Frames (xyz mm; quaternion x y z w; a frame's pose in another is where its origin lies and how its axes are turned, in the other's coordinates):
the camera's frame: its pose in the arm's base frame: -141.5 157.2 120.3 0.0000 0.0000 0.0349 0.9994
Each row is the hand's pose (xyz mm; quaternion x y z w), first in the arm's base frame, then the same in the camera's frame.
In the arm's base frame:
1: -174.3 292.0 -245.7 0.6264 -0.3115 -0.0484 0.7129
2: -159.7 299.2 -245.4 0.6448 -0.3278 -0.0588 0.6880
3: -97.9 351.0 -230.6 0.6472 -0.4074 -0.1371 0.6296
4: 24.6 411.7 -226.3 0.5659 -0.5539 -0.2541 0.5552
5: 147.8 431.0 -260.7 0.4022 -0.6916 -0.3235 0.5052
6: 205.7 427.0 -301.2 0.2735 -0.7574 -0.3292 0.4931
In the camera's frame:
1: -23.3 136.8 -366.0 0.6152 -0.3332 -0.0733 0.7108
2: -8.3 142.9 -365.7 0.6330 -0.3501 -0.0828 0.6855
3: 57.0 190.3 -350.9 0.6326 -0.4297 -0.1590 0.6244
4: 183.4 242.3 -346.6 0.5463 -0.5734 -0.2733 0.5460
5: 307.7 253.0 -381.0 0.3778 -0.7052 -0.3409 0.4936
6: 365.2 244.9 -421.5 0.2469 -0.7665 -0.3462 0.4813

